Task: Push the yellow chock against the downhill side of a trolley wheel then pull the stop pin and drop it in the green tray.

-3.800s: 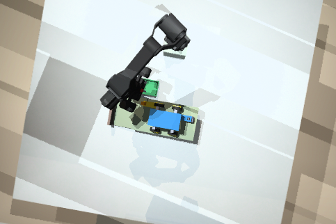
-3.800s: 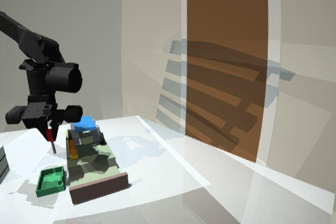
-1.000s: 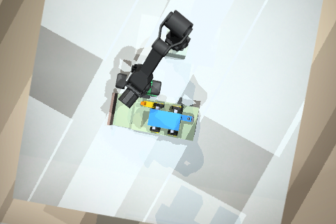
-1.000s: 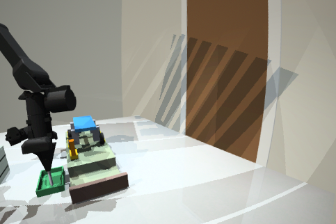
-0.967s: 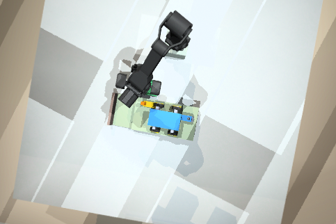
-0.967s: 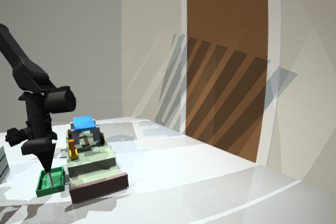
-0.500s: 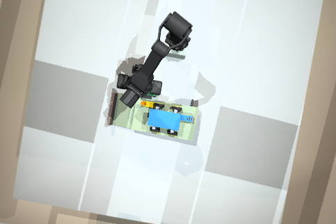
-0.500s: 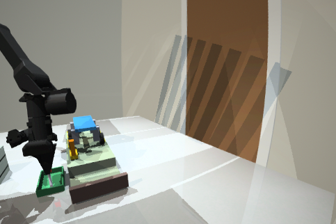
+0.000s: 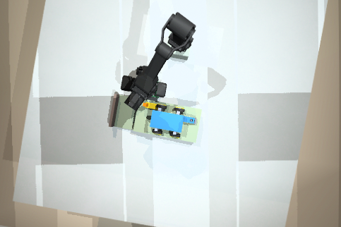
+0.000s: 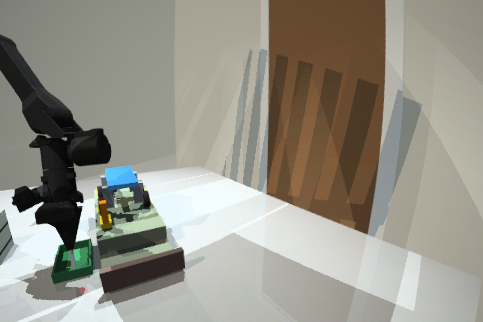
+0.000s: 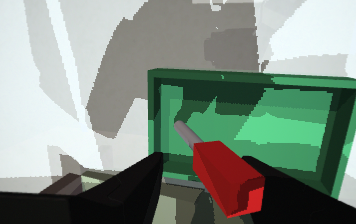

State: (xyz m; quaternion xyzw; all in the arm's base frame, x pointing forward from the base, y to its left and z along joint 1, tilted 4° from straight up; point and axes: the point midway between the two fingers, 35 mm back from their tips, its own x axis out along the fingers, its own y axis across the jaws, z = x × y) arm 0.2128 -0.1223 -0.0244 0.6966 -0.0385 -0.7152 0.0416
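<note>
Now: the green tray 60 mm below my gripper tip and 20 mm to the left of it. The rest, counted from my gripper tip: brown end board: 120 mm ahead, 110 mm to the right, 20 mm below; then red-headed stop pin: 10 mm below; then yellow chock: 70 mm ahead, 60 mm to the left, 30 mm above.
</note>
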